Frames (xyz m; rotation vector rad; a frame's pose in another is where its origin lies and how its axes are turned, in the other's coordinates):
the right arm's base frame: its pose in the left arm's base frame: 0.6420 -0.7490 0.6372 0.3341 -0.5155 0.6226
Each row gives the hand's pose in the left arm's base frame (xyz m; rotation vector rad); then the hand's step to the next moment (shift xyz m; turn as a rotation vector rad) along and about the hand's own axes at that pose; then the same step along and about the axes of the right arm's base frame.
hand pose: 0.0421 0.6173 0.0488 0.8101 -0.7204 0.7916
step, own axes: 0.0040 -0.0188 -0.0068 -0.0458 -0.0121 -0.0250
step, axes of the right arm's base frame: 0.0090 -0.0141 -0.0116 -0.0339 -0.0027 -0.0414
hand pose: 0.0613 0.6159 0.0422 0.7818 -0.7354 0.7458
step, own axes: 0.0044 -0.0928 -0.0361 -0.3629 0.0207 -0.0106
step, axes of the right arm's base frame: 0.0279 -0.0728 -0.0621 -0.3416 0.0175 -0.1235
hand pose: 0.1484 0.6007 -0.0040 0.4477 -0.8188 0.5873
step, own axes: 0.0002 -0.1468 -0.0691 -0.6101 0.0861 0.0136
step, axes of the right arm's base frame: 0.0239 -0.1457 -0.0674 -0.5848 0.0803 -0.1773
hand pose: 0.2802 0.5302 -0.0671 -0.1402 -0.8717 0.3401
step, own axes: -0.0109 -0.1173 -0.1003 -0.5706 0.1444 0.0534
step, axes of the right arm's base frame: -0.0069 -0.1533 -0.0195 -0.5462 0.1508 -0.1678
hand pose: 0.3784 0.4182 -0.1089 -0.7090 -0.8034 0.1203
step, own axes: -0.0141 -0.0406 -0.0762 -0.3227 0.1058 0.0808
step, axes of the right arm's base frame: -0.0214 -0.0847 0.0047 -0.3044 0.1411 -0.0964
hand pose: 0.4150 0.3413 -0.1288 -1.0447 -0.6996 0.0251
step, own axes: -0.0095 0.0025 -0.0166 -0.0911 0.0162 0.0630
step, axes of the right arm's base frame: -0.0120 -0.0146 -0.0041 -0.0797 0.0780 -0.0097
